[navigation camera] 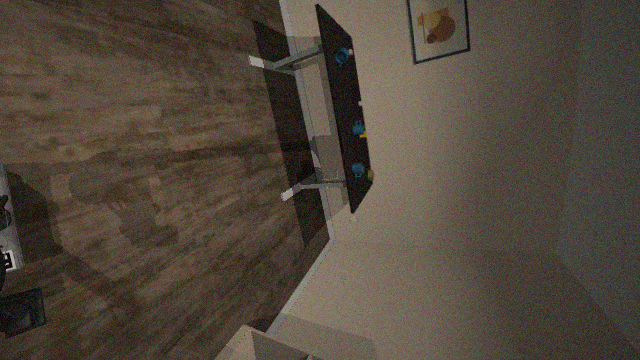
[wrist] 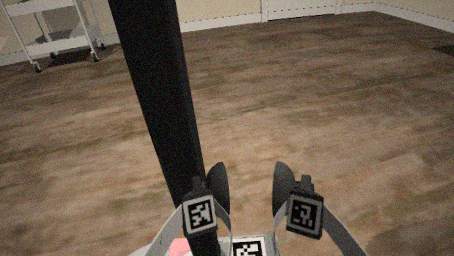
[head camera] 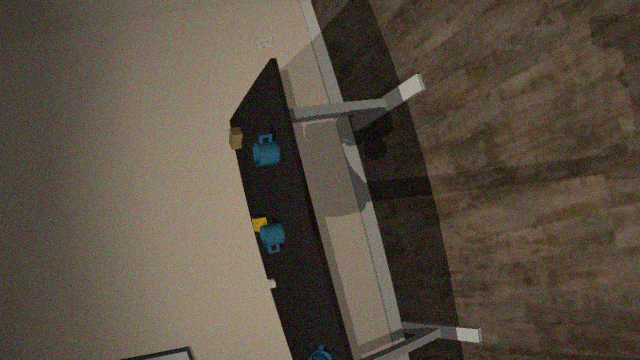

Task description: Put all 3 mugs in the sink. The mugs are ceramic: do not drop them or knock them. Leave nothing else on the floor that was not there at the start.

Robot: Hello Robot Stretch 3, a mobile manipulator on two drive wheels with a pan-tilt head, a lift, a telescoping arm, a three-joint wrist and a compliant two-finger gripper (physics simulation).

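Frame: origin at the robot's base, x back, y right, z up, level; millimetres.
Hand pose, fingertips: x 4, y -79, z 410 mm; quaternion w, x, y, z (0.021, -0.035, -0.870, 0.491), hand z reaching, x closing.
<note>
Each offset is from my fingertips to the top centre of the thing. Level surfaces: height alone.
Three blue mugs stand apart on a long black tabletop @(dz +311 mm) (head camera: 300, 290) (navigation camera: 342, 90) against the wall. One mug @(dz +391, dx -1661, dy +88 mm) (head camera: 266, 154) (navigation camera: 358, 170) is near the table's end, by a brown block. A second mug @(dz +391, dx -1779, dy -276 mm) (head camera: 273, 234) (navigation camera: 358, 128) is beside a yellow item. A third mug @(dz +401, dx -1529, dy -784 mm) (head camera: 321, 355) (navigation camera: 342, 56) is towards the other end, cut off by the head view's lower edge. My gripper (wrist: 249, 181) is open in the wrist view, with bare floor beyond its fingers, far from the mugs. The sink does not show in these views.
A brown block (head camera: 236, 138) (navigation camera: 370, 175), a yellow item (head camera: 259, 224) (navigation camera: 363, 134) and a small white item (head camera: 272, 283) (navigation camera: 360, 103) are at the tabletop's back edge. The table has grey legs. A white wheeled cart (wrist: 60, 46) stands by a wall. A pale shelf unit (navigation camera: 232, 346) shows low in the navigation view.
</note>
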